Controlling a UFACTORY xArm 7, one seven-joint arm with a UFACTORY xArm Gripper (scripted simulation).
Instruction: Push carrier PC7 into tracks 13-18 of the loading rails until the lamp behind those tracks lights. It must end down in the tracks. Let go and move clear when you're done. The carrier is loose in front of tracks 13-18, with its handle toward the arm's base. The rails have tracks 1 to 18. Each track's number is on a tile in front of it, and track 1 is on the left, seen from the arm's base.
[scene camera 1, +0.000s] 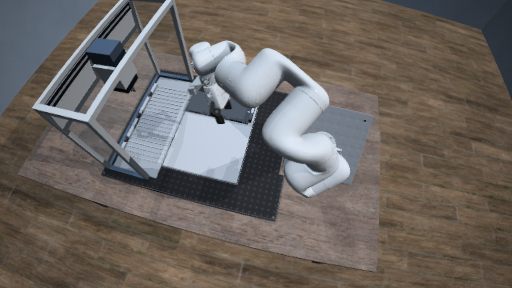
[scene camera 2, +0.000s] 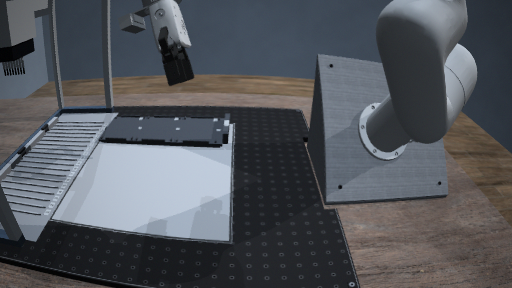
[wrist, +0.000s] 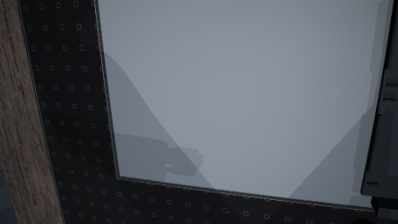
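There's a pale sheet here, and (scene camera 1: 201, 146) and (scene camera 2: 130, 185) are the same spot on it.
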